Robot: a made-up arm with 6 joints. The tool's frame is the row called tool. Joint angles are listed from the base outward.
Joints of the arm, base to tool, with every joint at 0 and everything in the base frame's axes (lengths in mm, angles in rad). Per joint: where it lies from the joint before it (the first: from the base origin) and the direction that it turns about. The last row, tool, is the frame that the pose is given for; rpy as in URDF.
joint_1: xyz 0 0 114 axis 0 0 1
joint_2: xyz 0 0 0 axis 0.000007 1 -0.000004
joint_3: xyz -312 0 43 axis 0.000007 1 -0.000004
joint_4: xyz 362 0 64 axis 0.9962 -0.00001 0.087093
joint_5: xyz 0 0 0 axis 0.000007 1 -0.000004
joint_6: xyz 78 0 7 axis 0.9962 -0.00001 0.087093
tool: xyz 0 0 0 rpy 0 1.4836 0
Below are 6 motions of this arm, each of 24 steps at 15 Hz.
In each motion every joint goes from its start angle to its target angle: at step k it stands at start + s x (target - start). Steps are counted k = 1, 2, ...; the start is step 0. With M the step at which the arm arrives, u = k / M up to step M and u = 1 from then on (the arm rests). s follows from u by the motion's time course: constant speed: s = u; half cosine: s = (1 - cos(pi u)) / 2; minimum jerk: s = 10 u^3 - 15 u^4 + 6 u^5.
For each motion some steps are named. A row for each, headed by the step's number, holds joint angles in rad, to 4 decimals.
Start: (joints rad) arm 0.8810 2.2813 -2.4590 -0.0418 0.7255 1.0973
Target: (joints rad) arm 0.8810 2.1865 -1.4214 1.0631 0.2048 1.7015
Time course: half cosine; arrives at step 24
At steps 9, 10, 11, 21, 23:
9: 0.8810 2.2520 -2.1387 0.2992 0.5648 1.2838
10: 0.8810 2.2462 -2.0745 0.3677 0.5325 1.3212
11: 0.8810 2.2401 -2.0079 0.4385 0.4991 1.3600
21: 0.8810 2.1901 -1.4609 1.0210 0.2246 1.6785
23: 0.8810 2.1869 -1.4258 1.0584 0.2070 1.6989

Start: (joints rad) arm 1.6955 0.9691 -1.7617 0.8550 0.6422 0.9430
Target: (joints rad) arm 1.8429 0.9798 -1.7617 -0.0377 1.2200 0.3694
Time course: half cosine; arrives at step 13
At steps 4, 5, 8, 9, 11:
4: 1.7273 0.9714 -1.7617 0.6622 0.7670 0.8191
5: 1.7431 0.9726 -1.7617 0.5669 0.8287 0.7579
8: 1.7953 0.9763 -1.7617 0.2504 1.0335 0.5545
9: 1.8111 0.9775 -1.7617 0.1551 1.0952 0.4933
11: 1.8345 0.9792 -1.7617 0.0134 1.1869 0.4023

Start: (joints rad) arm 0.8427 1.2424 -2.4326 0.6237 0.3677 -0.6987
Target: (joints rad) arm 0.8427 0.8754 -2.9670 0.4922 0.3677 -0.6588
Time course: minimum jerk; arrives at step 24
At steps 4, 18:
4: 0.8427 1.2294 -2.4516 0.6190 0.3677 -0.6973
18: 0.8427 0.9134 -2.9117 0.5058 0.3677 -0.6629

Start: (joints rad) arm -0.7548 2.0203 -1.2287 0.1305 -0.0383 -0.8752
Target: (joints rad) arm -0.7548 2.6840 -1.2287 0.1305 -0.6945 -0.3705
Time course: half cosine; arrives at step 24
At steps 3, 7, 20, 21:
3: -0.7548 2.0456 -1.2287 0.1305 -0.0633 -0.8560
7: -0.7548 2.1501 -1.2287 0.1305 -0.1667 -0.7765
20: -0.7548 2.6395 -1.2287 0.1305 -0.6505 -0.4043
21: -0.7548 2.6587 -1.2287 0.1305 -0.6695 -0.3897

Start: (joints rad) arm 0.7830 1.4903 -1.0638 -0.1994 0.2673 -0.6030
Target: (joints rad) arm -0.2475 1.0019 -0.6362 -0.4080 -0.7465 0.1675
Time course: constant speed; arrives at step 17
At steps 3, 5, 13, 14, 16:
3: 0.6011 1.4041 -0.9883 -0.2362 0.0884 -0.4670
5: 0.4799 1.3467 -0.9380 -0.2608 -0.0309 -0.3764
13: -0.0050 1.1168 -0.7368 -0.3589 -0.5080 -0.0138
14: -0.0656 1.0881 -0.7117 -0.3712 -0.5676 0.0315
16: -0.1869 1.0306 -0.6614 -0.3957 -0.6869 0.1222

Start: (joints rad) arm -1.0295 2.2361 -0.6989 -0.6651 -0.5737 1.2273
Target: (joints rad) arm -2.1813 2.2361 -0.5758 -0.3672 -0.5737 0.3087
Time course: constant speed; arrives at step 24
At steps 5, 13, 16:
5: -1.2695 2.2361 -0.6733 -0.6030 -0.5737 1.0359
13: -1.6534 2.2361 -0.6322 -0.5037 -0.5737 0.7297
16: -1.7974 2.2361 -0.6168 -0.4665 -0.5737 0.6149

